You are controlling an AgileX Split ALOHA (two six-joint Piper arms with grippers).
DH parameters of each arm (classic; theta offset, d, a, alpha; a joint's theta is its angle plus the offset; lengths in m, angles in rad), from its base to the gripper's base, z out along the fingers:
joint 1: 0 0.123 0 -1.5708
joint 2: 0.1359 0 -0.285 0
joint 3: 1.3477 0 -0.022 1.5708
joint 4: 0 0.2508 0 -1.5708
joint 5: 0 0 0.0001 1.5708
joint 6: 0 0.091 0 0
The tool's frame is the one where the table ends.
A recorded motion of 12 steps. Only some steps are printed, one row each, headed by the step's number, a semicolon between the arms.
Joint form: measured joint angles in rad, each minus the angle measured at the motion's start. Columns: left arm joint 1, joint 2, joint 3, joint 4, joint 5, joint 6; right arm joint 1, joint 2, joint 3, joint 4, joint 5, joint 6.
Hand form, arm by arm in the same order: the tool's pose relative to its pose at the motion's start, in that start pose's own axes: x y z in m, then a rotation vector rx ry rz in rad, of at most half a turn. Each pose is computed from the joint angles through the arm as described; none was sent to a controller.
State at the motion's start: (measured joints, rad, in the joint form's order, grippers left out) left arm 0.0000 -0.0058 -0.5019 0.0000 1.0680 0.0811; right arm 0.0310 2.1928 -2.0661 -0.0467 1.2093 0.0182
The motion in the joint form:
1: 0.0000 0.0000 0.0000 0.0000 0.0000 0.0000; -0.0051 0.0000 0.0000 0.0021 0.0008 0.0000
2: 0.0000 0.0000 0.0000 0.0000 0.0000 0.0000; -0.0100 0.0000 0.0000 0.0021 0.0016 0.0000
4: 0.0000 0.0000 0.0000 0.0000 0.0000 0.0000; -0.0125 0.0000 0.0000 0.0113 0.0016 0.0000
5: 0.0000 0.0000 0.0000 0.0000 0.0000 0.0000; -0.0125 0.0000 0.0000 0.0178 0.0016 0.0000
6: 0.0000 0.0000 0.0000 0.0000 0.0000 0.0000; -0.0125 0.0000 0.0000 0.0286 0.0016 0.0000
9: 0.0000 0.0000 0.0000 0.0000 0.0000 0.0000; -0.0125 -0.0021 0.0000 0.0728 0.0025 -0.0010
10: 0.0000 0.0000 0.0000 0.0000 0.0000 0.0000; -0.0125 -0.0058 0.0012 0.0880 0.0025 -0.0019
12: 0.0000 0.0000 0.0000 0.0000 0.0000 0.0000; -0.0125 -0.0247 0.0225 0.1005 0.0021 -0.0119
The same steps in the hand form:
1: 0.0000 0.0000 0.0000 0.0000 0.0000 0.0000; 0.0001 -0.0022 0.0001 -0.0003 0.0010 0.0056
2: 0.0000 0.0000 0.0000 0.0000 0.0000 0.0000; 0.0002 -0.0046 0.0002 0.0012 0.0020 0.0102
4: 0.0000 0.0000 0.0000 0.0000 0.0000 0.0000; 0.0002 -0.0050 0.0002 -0.0066 0.0022 0.0158
5: 0.0000 0.0000 0.0000 0.0000 0.0000 0.0000; 0.0002 -0.0044 0.0002 -0.0127 0.0023 0.0181
6: 0.0000 0.0000 0.0000 0.0000 0.0000 0.0000; 0.0002 -0.0035 0.0002 -0.0228 0.0024 0.0219
9: 0.0000 0.0000 0.0000 0.0000 0.0000 0.0000; 0.0002 0.0002 -0.0010 -0.0641 0.0017 0.0365
10: 0.0000 0.0000 0.0000 0.0000 0.0000 0.0000; 0.0003 0.0014 -0.0026 -0.0784 -0.0007 0.0410
12: 0.0000 0.0000 0.0000 0.0000 0.0000 0.0000; 0.0032 0.0024 -0.0068 -0.0901 0.0010 0.0354

